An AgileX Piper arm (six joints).
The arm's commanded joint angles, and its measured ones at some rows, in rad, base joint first. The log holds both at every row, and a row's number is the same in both.
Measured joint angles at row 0: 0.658, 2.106, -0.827, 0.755, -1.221, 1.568
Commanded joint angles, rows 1 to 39: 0.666, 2.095, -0.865, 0.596, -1.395, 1.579; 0.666, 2.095, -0.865, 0.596, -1.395, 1.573; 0.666, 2.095, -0.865, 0.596, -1.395, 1.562; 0.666, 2.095, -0.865, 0.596, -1.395, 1.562; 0.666, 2.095, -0.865, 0.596, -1.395, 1.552; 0.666, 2.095, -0.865, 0.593, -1.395, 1.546; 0.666, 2.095, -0.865, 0.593, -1.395, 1.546; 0.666, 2.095, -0.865, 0.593, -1.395, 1.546; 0.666, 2.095, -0.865, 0.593, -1.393, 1.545; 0.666, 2.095, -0.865, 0.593, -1.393, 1.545; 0.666, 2.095, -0.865, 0.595, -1.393, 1.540; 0.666, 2.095, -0.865, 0.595, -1.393, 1.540; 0.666, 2.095, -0.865, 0.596, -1.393, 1.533; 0.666, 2.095, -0.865, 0.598, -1.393, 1.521; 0.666, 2.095, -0.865, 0.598, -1.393, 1.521; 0.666, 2.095, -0.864, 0.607, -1.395, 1.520; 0.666, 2.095, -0.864, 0.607, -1.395, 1.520; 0.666, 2.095, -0.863, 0.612, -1.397, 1.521; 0.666, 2.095, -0.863, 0.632, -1.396, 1.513; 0.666, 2.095, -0.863, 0.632, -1.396, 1.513; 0.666, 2.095, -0.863, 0.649, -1.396, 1.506; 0.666, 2.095, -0.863, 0.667, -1.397, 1.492; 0.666, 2.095, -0.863, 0.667, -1.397, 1.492; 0.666, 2.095, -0.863, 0.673, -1.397, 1.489; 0.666, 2.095, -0.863, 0.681, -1.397, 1.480; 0.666, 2.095, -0.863, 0.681, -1.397, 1.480; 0.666, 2.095, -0.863, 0.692, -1.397, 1.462; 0.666, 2.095, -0.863, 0.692, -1.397, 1.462; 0.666, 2.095, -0.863, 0.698, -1.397, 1.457; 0.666, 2.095, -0.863, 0.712, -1.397, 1.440; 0.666, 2.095, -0.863, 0.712, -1.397, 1.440; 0.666, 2.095, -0.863, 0.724, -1.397, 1.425; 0.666, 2.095, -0.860, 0.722, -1.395, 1.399; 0.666, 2.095, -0.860, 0.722, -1.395, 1.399; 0.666, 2.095, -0.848, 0.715, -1.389, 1.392; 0.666, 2.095, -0.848, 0.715, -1.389, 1.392; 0.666, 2.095, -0.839, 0.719, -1.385, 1.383; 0.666, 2.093, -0.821, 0.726, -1.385, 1.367; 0.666, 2.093, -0.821, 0.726, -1.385, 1.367
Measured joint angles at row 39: 0.676, 2.106, -0.828, 0.736, -1.207, 1.410
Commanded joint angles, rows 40 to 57: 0.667, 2.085, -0.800, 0.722, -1.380, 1.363; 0.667, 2.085, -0.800, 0.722, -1.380, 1.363; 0.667, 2.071, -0.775, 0.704, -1.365, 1.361; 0.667, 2.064, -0.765, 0.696, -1.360, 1.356; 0.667, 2.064, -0.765, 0.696, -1.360, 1.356; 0.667, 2.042, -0.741, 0.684, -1.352, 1.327; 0.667, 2.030, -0.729, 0.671, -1.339, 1.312; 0.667, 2.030, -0.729, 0.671, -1.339, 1.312; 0.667, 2.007, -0.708, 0.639, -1.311, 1.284; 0.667, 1.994, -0.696, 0.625, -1.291, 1.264; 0.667, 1.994, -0.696, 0.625, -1.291, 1.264; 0.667, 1.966, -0.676, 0.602, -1.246, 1.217; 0.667, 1.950, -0.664, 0.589, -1.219, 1.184; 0.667, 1.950, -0.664, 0.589, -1.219, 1.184; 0.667, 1.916, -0.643, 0.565, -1.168, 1.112; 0.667, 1.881, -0.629, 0.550, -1.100, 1.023; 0.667, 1.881, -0.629, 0.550, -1.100, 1.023; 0.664, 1.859, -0.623, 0.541, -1.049, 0.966
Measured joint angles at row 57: 0.671, 1.918, -0.640, 0.584, -1.153, 1.115
